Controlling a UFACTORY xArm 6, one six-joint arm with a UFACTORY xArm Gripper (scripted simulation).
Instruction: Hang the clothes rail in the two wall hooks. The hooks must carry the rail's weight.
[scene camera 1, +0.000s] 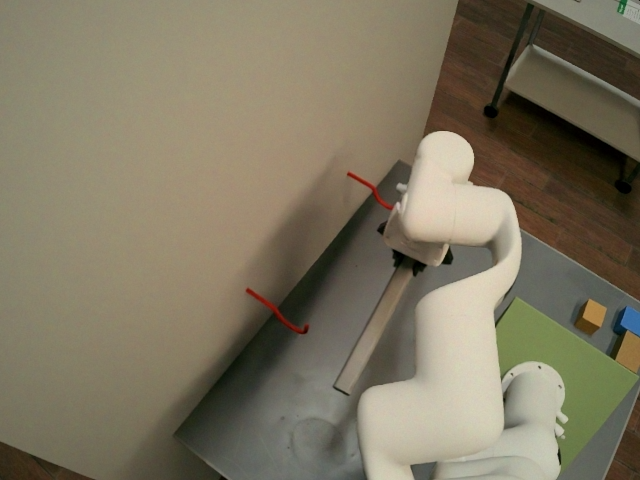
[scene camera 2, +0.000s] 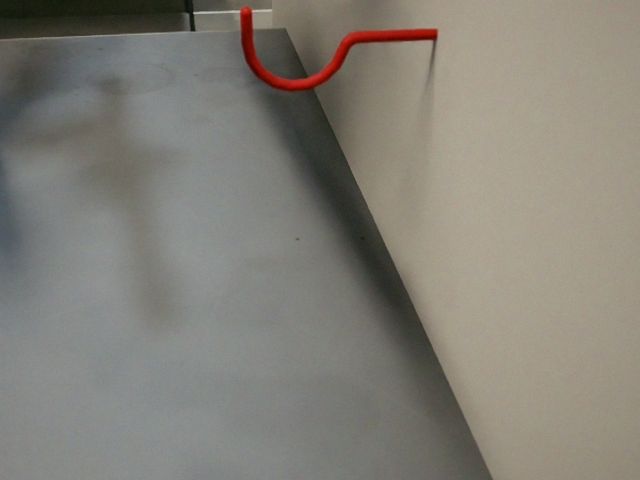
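Observation:
On scene camera 1 you'd see the gripper (scene camera 1: 407, 265), and there's a clothes rail (scene camera 1: 373, 330) there as well. As for scene camera 2, the rail is out of frame in that one.

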